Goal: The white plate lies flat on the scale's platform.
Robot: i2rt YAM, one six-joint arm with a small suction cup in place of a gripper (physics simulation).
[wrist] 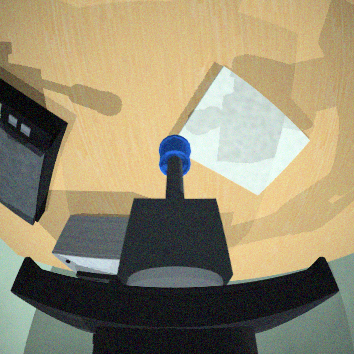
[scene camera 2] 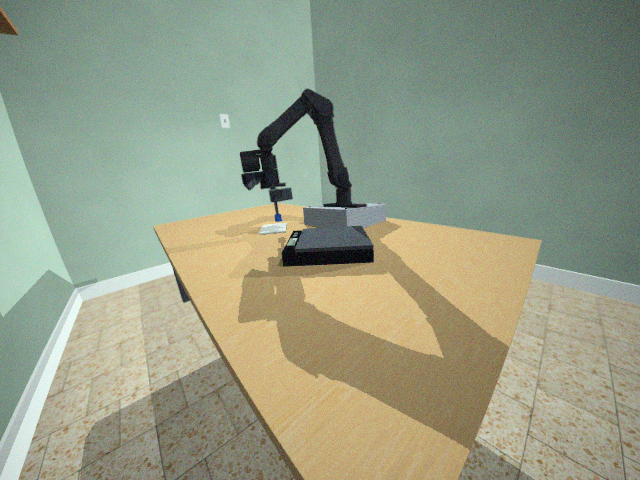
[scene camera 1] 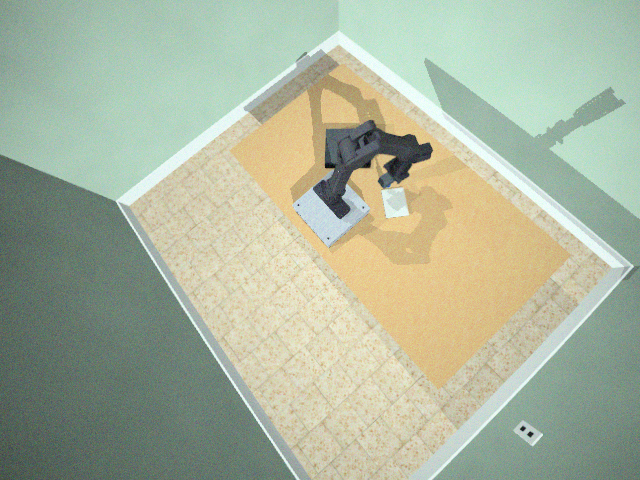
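Pixels of known places: end effector, tool point: (wrist: 174, 149) (scene camera 2: 278, 221); arm's base, origin of the base link: (scene camera 2: 343, 206) (scene camera 1: 331, 199).
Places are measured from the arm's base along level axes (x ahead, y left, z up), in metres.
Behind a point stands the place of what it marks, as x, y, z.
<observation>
The white plate (scene camera 1: 395, 202) {0.243, -0.198, -0.072} (scene camera 2: 272, 228) {0.252, -0.187, -0.072} (wrist: 250, 130) {0.256, -0.199, -0.072} lies flat on the table top, apart from the scale. The scale (scene camera 1: 333, 149) {0.195, 0.214, -0.033} (scene camera 2: 330, 245) {0.318, 0.253, -0.033} (wrist: 20, 170) {0.244, 0.110, -0.033} is black with a dark grey platform and stands on the table; the arm partly covers it in the first scene view, and the wrist view shows part of it at the left edge. My suction gripper (scene camera 2: 278, 218) (wrist: 175, 150) has a blue cup, is open and holds nothing. The cup is above the table near the plate's edge, with a gap below it in the second scene view.
The arm's light grey base (scene camera 1: 329, 227) {-0.094, -0.095, -0.011} (scene camera 2: 325, 215) {0.106, -0.002, -0.021} (wrist: 95, 235) {0.106, 0.032, -0.034} stands on the table (scene camera 1: 465, 289) {0.188, -0.700, -0.078} (scene camera 2: 351, 320) {0.461, 0.452, -0.078} beside the scale and the plate. Shadows of the arm fall across the plate and the table. Walls rise around the room.
</observation>
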